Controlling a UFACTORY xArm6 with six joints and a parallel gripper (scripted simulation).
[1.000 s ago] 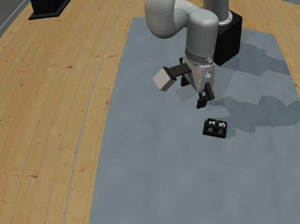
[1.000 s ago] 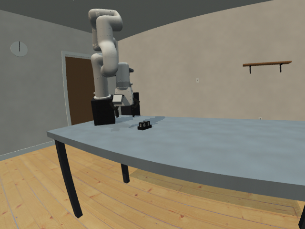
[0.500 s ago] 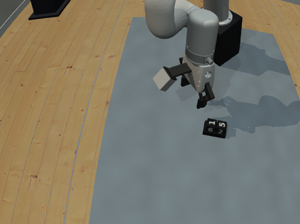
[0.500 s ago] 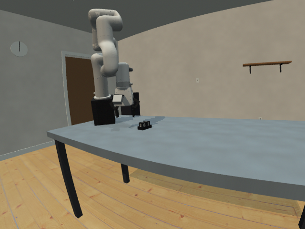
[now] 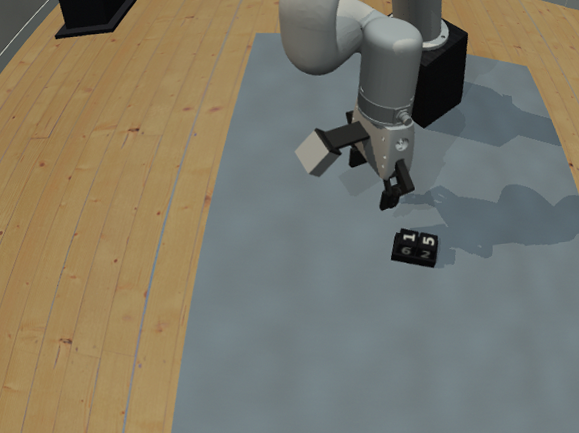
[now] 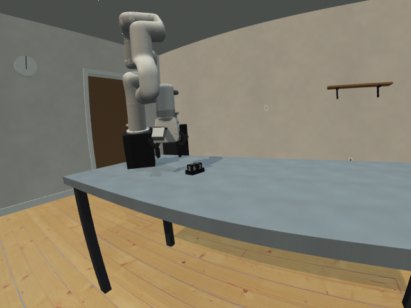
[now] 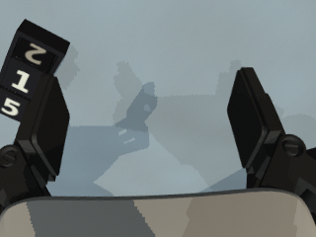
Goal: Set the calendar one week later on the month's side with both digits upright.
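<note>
Right now the black tray is 7 cm ahead of my hand, 8 cm to the left of it and 8 cm below it.
</note>
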